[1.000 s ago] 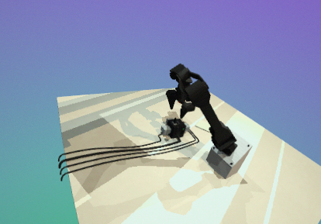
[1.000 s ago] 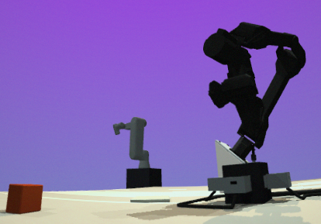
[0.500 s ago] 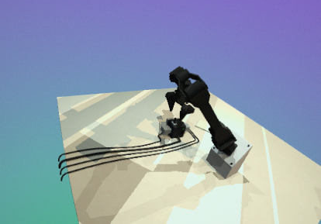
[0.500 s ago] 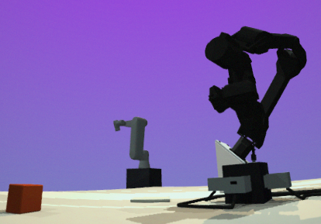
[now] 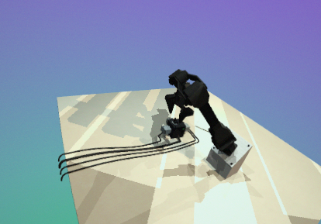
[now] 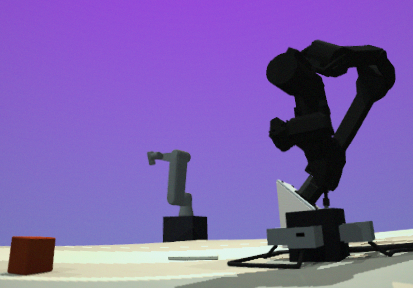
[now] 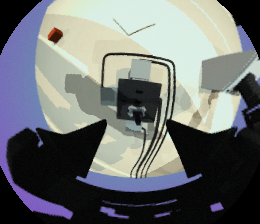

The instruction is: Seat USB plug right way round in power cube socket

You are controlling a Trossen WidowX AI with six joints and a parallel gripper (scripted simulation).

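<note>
Now: the USB plug 2 cm below my gripper tip. The rest, counted from my gripper tip: red block: 27 cm ahead, 33 cm to the right, 9 cm below.
</note>
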